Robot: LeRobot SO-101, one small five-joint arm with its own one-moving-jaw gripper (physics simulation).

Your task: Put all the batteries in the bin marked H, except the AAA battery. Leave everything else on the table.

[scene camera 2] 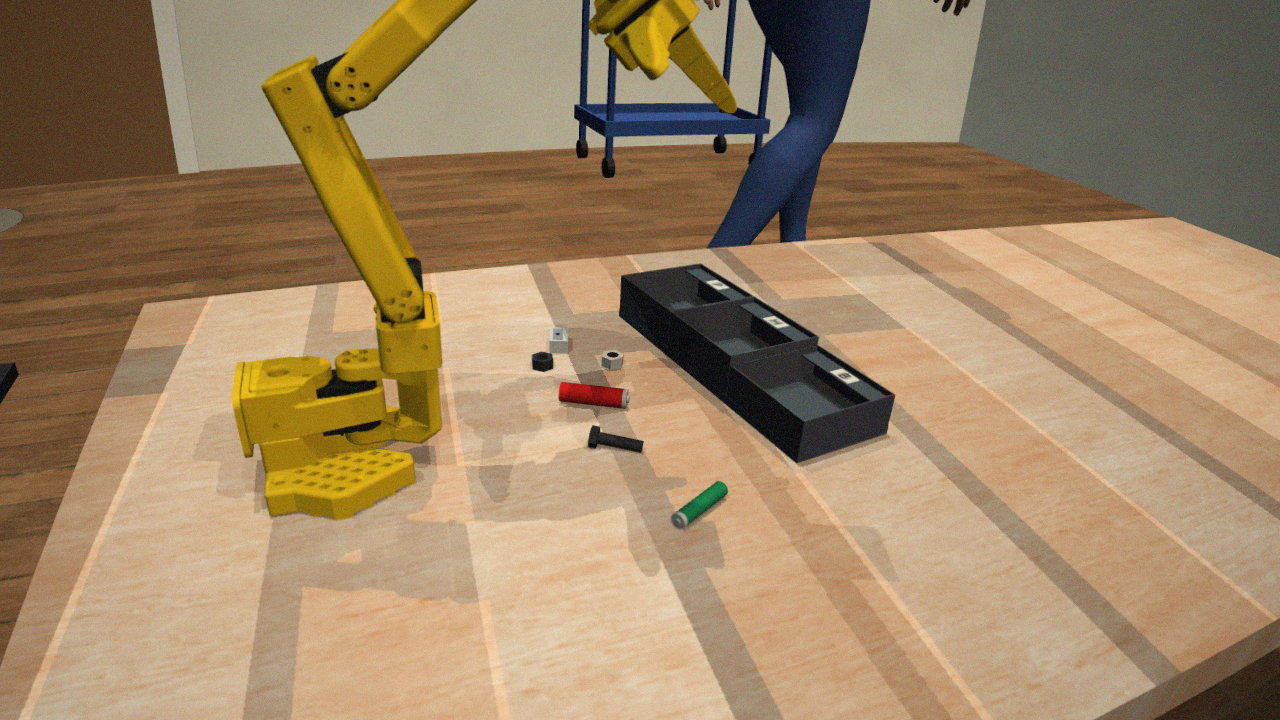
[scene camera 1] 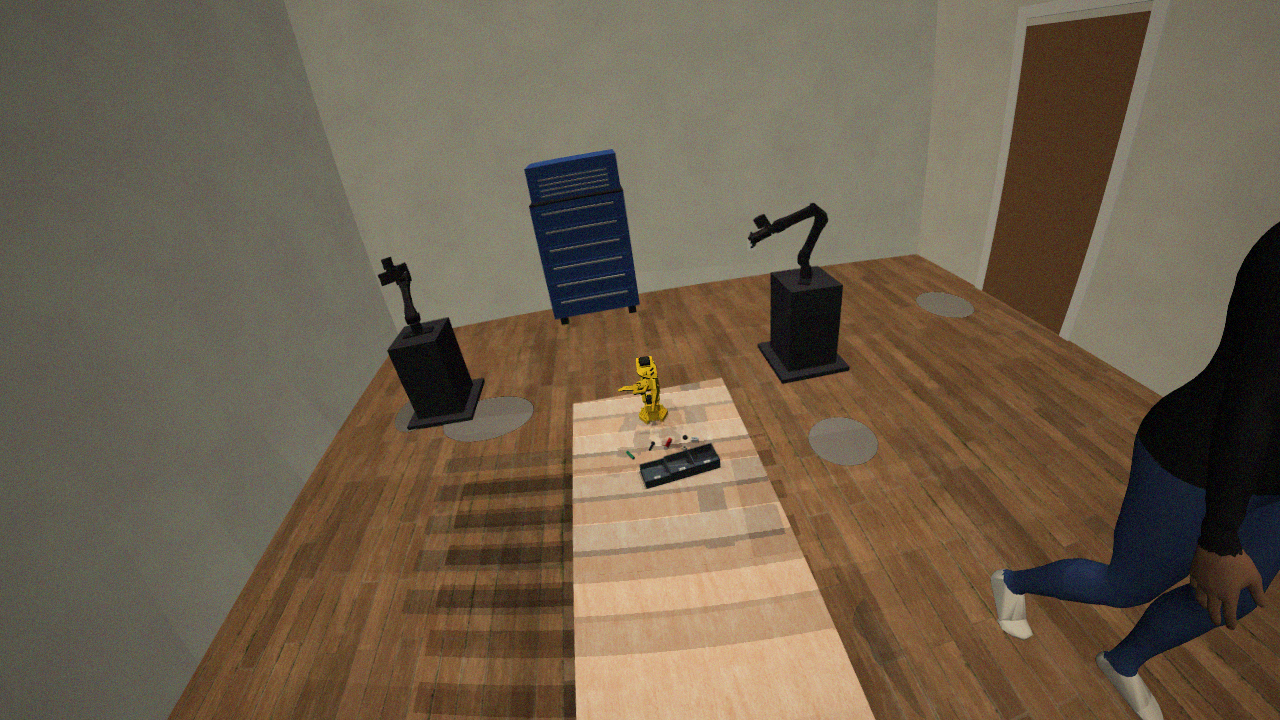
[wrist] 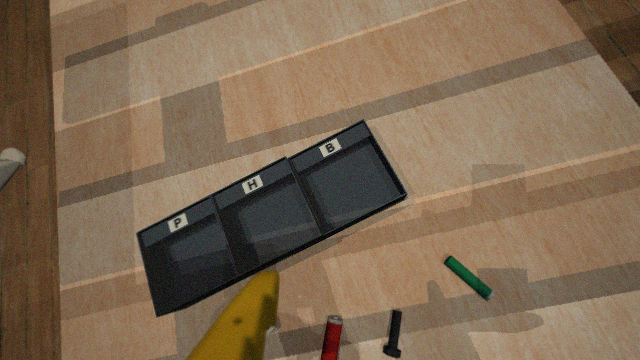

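Where they show: hand, tool point: [scene camera 2: 729, 107] [scene camera 1: 652, 410] [wrist: 277, 291]; arm's base, link origin: [scene camera 2: 369, 460] [scene camera 1: 654, 418].
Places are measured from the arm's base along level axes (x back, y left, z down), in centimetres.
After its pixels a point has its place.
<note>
A thicker red battery [scene camera 1: 667, 442] {x -16.1, y 2.6, z -1.4 cm} [scene camera 2: 593, 394] {x -15.8, y 2.1, z -1.1 cm} [wrist: 332, 339] {x -16.7, y 2.2, z -1.4 cm} and a thinner green battery [scene camera 1: 630, 454] {x -18.4, y -10.8, z -0.9 cm} [scene camera 2: 699, 505] {x -17.8, y -11.4, z -0.9 cm} [wrist: 468, 278] {x -18.1, y -10.7, z -1.0 cm} lie apart on the table; no size print is readable. The black tray [scene camera 2: 768, 413] {x -26.0, y -4.9, z -1.9 cm} has three compartments, labelled P, H and B in the wrist view. The H bin [scene camera 2: 741, 333] {x -31.5, y 8.9, z -0.8 cm} [wrist: 280, 215] {x -29.0, y 3.9, z -0.7 cm} is the middle one and looks empty. My gripper [scene camera 2: 696, 89] {x -22.6, y -1.3, z -21.6 cm} is fully open and empty, high above the table. One notched yellow jaw shows in the wrist view, drawn over the table near the tray's lower edge.
A black bolt [scene camera 2: 617, 440] {x -15.6, y -3.5, z -0.8 cm} [wrist: 394, 334] {x -15.6, y -3.1, z -0.9 cm} lies between the batteries. A black nut [scene camera 2: 542, 360] {x -13.9, y 8.6, z -0.8 cm}, a silver nut [scene camera 2: 612, 360] {x -19.1, y 7.3, z -0.8 cm} and a small whitish block [scene camera 2: 558, 340] {x -15.9, y 11.1, z -1.1 cm} lie beyond the red battery. A person [scene camera 1: 1172, 501] stands beside the table [scene camera 1: 707, 662] {x -93.5, y -0.4, z 0.0 cm}.
</note>
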